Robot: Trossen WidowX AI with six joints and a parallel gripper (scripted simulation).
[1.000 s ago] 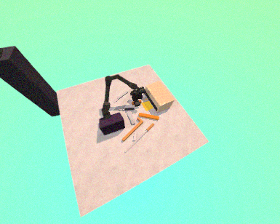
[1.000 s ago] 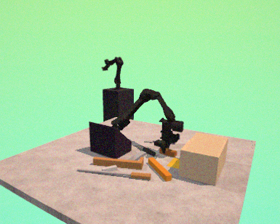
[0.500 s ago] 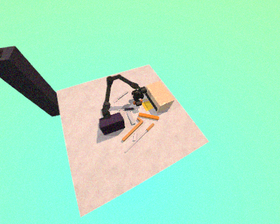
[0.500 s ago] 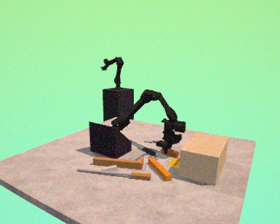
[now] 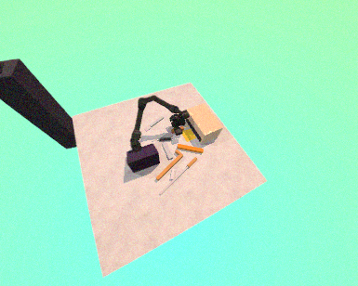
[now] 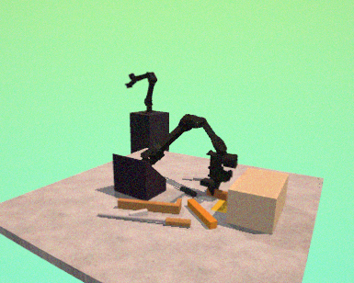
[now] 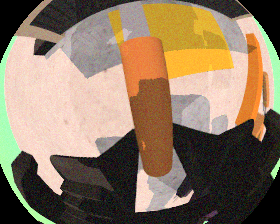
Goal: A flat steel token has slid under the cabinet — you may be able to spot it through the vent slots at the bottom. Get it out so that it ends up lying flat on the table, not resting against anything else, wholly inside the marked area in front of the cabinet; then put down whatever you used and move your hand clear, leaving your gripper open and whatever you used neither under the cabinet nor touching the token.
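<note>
Now: gripper tip 150 mm past the dark-handled tool and 60 mm to the left of it. Also, from my gripper tip: orange bar 210 mm to the right, 70 mm ahead, 10 mm above.
</note>
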